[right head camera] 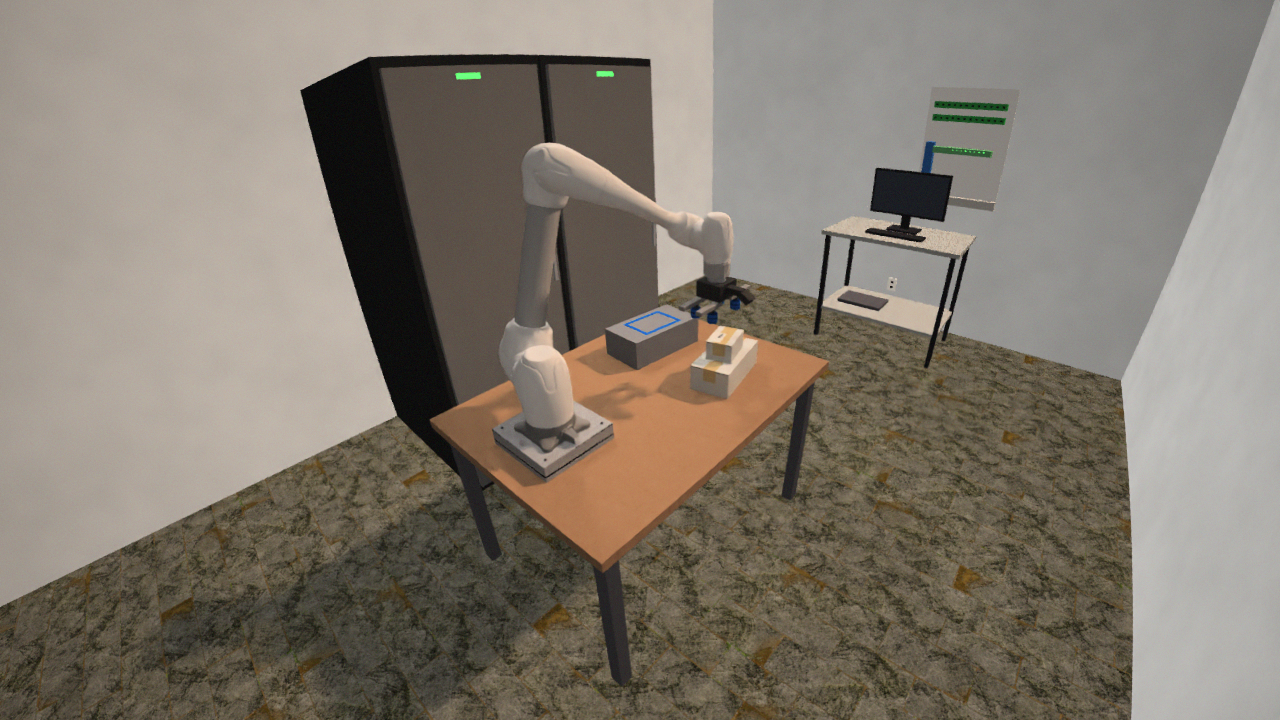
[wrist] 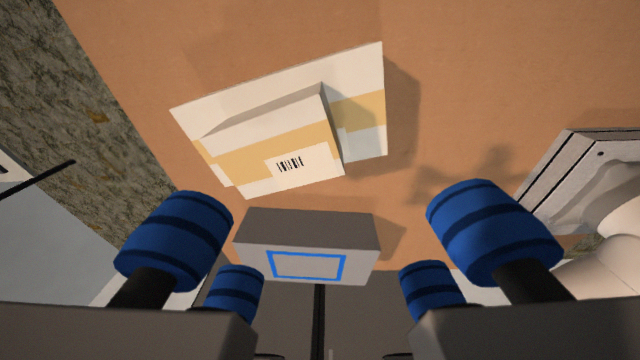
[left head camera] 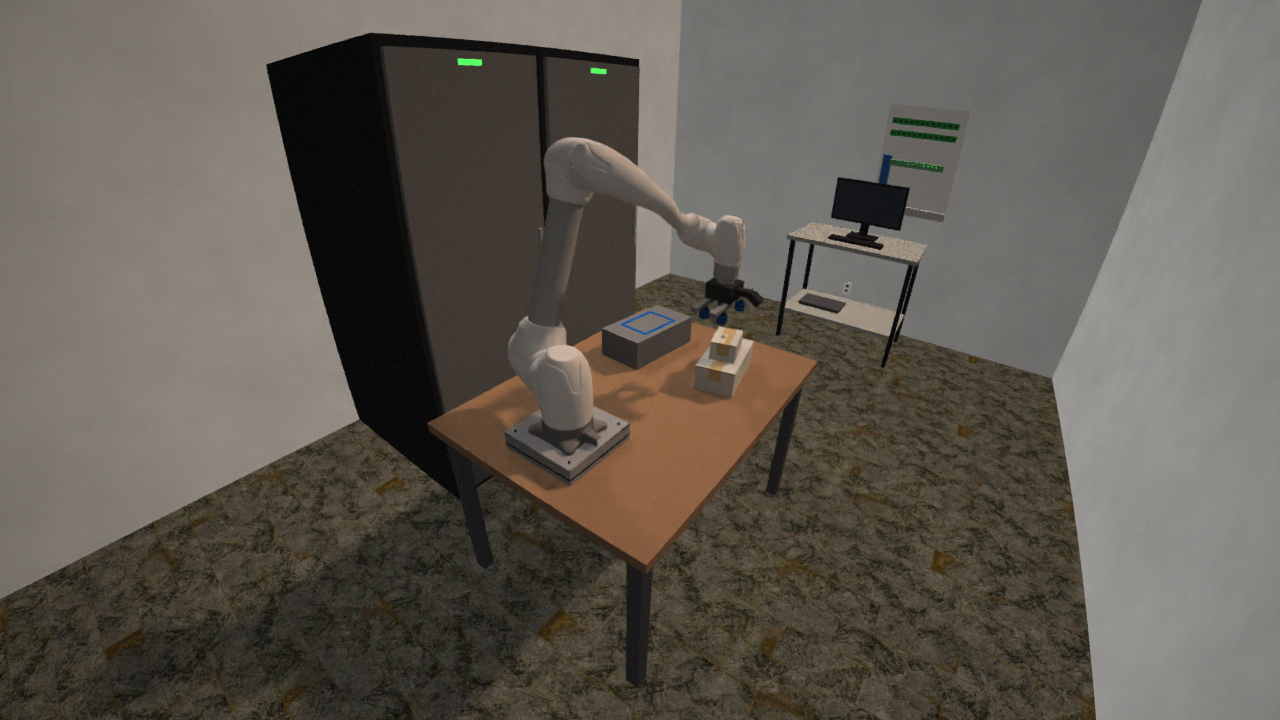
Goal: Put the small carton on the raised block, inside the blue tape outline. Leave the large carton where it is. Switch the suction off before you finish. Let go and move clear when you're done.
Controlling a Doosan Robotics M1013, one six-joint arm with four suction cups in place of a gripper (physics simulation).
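Pixels of known places: hand, tool point: (right head camera: 715,311) (wrist: 329,249); arm's base, link origin: (right head camera: 552,427) (wrist: 610,193) (left head camera: 568,429).
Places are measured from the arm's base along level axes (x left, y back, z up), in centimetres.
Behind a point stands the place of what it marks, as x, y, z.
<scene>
The small carton (left head camera: 725,344) @(-20.4, -62.5, 11.3) (right head camera: 724,344) @(-21.4, -63.2, 11.2) (wrist: 280,156) @(-17.8, -68.5, 11.3), white with tan tape and a barcode label on top, sits on the large carton (left head camera: 714,377) @(-20.9, -55.1, 0.8) (right head camera: 712,377) @(-22.1, -55.3, 1.3) (wrist: 355,70) @(-25.4, -59.4, 4.0). The large carton stands on the table. The grey raised block (left head camera: 662,344) @(10.2, -66.9, -0.3) (right head camera: 666,343) @(10.2, -67.5, -0.2) (wrist: 305,227) @(10.0, -69.8, 0.1) is beside the cartons, with the blue tape outline (left head camera: 633,329) @(20.6, -60.3, 5.9) (right head camera: 635,328) @(21.3, -60.9, 5.9) (wrist: 306,254) @(13.3, -69.3, 5.9) on its top. No carton is inside the outline. My gripper (left head camera: 721,311) @(-17.3, -62.8, 23.0) (right head camera: 714,310) @(-17.3, -62.8, 23.0) (wrist: 333,260) @(-17.3, -62.8, 23.0), four blue suction cups, is open and empty. It hangs above the cartons, apart from them.
The wooden table (left head camera: 680,447) @(-28.5, -20.8, -6.2) (right head camera: 662,447) @(-28.0, -21.0, -6.2) also carries the arm's base plate (left head camera: 569,461) @(-10.7, 10.7, 0.0) (right head camera: 548,454) @(-9.4, 8.7, -0.4) at its near left. Tall dark cabinets (left head camera: 465,197) (right head camera: 465,205) stand behind the table. A side desk with a monitor (left head camera: 870,204) (right head camera: 910,194) stands farther back at the right.
</scene>
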